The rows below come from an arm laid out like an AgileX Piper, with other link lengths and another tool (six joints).
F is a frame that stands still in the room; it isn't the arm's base.
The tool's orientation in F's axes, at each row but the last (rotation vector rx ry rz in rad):
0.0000, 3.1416, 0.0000
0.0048, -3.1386, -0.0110
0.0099, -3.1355, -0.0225
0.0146, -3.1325, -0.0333
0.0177, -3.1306, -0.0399
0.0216, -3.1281, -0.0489
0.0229, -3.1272, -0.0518
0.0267, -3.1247, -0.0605
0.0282, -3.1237, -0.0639
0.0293, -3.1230, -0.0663
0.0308, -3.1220, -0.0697
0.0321, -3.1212, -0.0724
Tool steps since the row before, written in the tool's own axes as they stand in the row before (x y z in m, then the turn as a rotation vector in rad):
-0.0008, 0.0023, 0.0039, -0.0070, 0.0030, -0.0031
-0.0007, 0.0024, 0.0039, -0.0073, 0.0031, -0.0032
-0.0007, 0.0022, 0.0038, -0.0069, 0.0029, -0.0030
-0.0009, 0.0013, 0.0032, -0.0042, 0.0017, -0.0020
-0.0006, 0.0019, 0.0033, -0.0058, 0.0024, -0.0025
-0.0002, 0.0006, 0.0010, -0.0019, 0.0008, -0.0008
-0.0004, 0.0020, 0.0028, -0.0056, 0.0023, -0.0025
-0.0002, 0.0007, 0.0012, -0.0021, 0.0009, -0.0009
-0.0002, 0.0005, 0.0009, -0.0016, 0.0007, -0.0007
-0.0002, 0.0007, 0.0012, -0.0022, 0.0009, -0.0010
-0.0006, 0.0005, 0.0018, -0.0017, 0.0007, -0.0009
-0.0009, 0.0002, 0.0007, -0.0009, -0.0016, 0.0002
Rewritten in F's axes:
0.0008, 0.0023, -0.0039, 0.0070, 0.0030, 0.0031
0.0007, 0.0024, -0.0039, 0.0073, 0.0031, 0.0032
0.0007, 0.0023, -0.0038, 0.0069, 0.0029, 0.0030
0.0009, 0.0014, -0.0032, 0.0042, 0.0017, 0.0020
0.0005, 0.0020, -0.0033, 0.0058, 0.0024, 0.0025
0.0002, 0.0006, -0.0010, 0.0019, 0.0008, 0.0008
0.0003, 0.0021, -0.0027, 0.0056, 0.0023, 0.0025
0.0002, 0.0007, -0.0012, 0.0021, 0.0009, 0.0009
0.0002, 0.0005, -0.0009, 0.0016, 0.0007, 0.0007
0.0002, 0.0008, -0.0012, 0.0022, 0.0009, 0.0010
0.0006, 0.0006, -0.0018, 0.0017, 0.0007, 0.0009
0.0009, 0.0003, -0.0007, 0.0009, -0.0016, -0.0003

